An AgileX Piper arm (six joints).
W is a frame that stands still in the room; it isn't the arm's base.
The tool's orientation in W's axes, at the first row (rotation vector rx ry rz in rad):
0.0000 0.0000 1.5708
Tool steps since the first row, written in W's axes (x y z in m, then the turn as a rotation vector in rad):
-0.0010 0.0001 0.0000 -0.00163 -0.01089 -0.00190
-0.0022 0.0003 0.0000 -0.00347 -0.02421 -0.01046
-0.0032 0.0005 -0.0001 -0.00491 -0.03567 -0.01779
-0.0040 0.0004 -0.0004 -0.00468 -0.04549 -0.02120
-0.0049 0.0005 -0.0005 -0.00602 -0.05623 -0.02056
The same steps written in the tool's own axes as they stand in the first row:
0.0001 0.0010 0.0000 -0.01089 0.00163 -0.00190
0.0003 0.0022 0.0000 -0.02421 0.00347 -0.01046
0.0005 0.0032 -0.0001 -0.03567 0.00491 -0.01779
0.0004 0.0040 -0.0004 -0.04549 0.00468 -0.02120
0.0005 0.0049 -0.0005 -0.05623 0.00602 -0.02056

